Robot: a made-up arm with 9 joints. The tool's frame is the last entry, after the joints.
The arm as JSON. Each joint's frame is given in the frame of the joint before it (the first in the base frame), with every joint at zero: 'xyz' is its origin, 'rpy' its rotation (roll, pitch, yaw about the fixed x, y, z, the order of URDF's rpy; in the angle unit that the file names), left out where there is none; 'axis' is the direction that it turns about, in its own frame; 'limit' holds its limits. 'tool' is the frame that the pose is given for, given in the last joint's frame.
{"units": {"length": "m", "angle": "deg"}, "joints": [
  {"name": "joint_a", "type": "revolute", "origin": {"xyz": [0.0, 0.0, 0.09]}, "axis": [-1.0, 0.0, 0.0], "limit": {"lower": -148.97, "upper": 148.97}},
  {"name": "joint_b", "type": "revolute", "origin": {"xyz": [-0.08, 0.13, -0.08]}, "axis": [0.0, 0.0, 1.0], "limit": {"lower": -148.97, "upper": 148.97}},
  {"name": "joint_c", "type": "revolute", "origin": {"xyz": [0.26, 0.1, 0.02]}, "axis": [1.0, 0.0, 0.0], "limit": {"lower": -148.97, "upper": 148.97}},
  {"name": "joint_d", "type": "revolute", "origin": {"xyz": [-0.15, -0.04, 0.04]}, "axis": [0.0, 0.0, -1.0], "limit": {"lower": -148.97, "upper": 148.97}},
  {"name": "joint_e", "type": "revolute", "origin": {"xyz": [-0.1, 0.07, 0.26]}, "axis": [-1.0, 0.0, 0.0], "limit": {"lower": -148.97, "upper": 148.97}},
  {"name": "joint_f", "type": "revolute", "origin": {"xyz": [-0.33, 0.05, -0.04]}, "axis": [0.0, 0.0, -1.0], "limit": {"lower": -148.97, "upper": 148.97}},
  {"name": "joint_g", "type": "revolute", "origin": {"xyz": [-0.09, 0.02, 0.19]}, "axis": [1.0, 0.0, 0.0], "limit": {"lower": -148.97, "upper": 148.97}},
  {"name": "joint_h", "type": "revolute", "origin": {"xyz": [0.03, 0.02, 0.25]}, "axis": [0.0, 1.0, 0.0], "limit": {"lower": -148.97, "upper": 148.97}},
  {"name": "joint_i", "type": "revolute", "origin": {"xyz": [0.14, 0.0, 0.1]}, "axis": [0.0, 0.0, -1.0], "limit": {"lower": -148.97, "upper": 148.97}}
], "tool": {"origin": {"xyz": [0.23, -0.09, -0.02]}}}
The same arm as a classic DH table. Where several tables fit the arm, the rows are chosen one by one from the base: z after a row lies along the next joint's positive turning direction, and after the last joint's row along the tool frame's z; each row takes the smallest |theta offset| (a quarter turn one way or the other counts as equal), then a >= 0, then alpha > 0; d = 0 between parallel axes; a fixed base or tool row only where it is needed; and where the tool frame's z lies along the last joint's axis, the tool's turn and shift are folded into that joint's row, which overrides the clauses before.
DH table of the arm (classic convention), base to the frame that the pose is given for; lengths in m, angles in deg. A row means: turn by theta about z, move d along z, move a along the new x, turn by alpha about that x. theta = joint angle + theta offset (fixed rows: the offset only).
base (fixed): theta offset -90, d 0.09, a 0, alpha 90
joint_a: theta offset 0, d 0.08, a -0.13, alpha -90
joint_b: theta offset 0, d -0.06, a -0.1, alpha -90
joint_c: theta offset 0, d 0.11, a 0.04, alpha -90
joint_d: theta offset 0, d -0.3, a -0.07, alpha -90
joint_e: theta offset 0, d 0.43, a -0.05, alpha 90
joint_f: theta offset 0, d -0.15, a -0.02, alpha 90
joint_g: theta offset -90, d -0.06, a 0.25, alpha 90
joint_h: theta offset 90, d 0.02, a 0.14, alpha -90
joint_i: theta offset 21.37, d 0, a 0.247, alpha 180
tool (fixed): theta offset 21.37, d 0.08, a 0, alpha 0
Joint limits (deg, base to tool): -148.97..148.97 -148.97..148.97 -148.97..148.97 -148.97..148.97 -148.97..148.97 -148.97..148.97 -148.97..148.97 -148.97..148.97 -148.97..148.97

